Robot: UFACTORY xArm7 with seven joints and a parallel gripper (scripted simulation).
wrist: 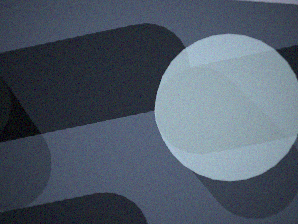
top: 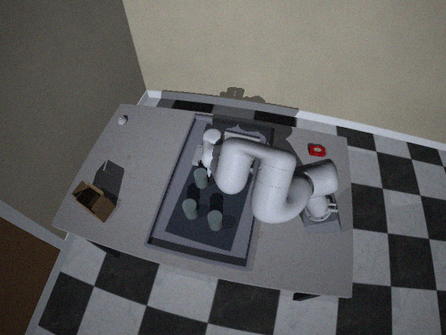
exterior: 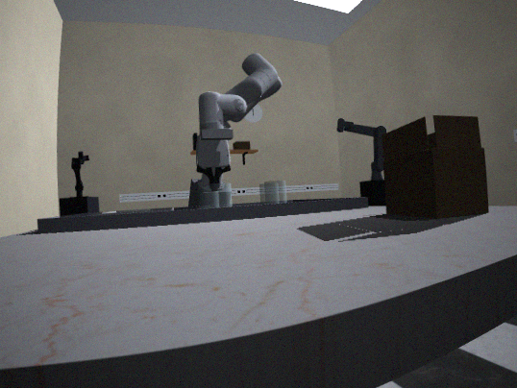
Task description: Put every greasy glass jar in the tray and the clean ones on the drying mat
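My gripper is now 1 cm past the dark drying mat, 9 cm to the right of it and 9 cm above it. The rest, counted from my hand: light grey tray 3 cm ahead, 23 cm to the right, 9 cm below; then red object 42 cm behind, 44 cm to the right, 8 cm below; then cardboard box 49 cm ahead, 37 cm to the left, 3 cm below.
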